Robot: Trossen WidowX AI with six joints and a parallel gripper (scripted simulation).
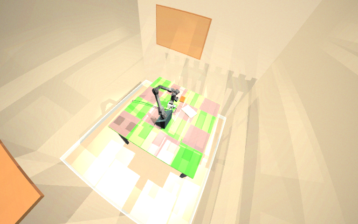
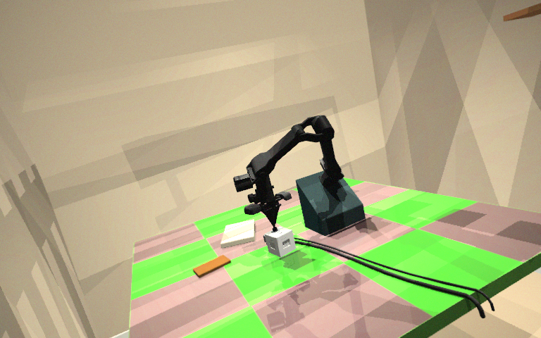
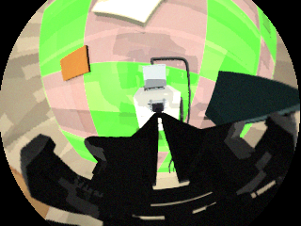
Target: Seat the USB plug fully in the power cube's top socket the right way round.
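Now: the USB plug 2 cm below my gripper tip. Round my gripper tip: white flat slab 29 cm to the right, 9 cm below, 8 cm ahead; then orange flat block 25 cm ahead, 10 cm below, 7 cm to the right.
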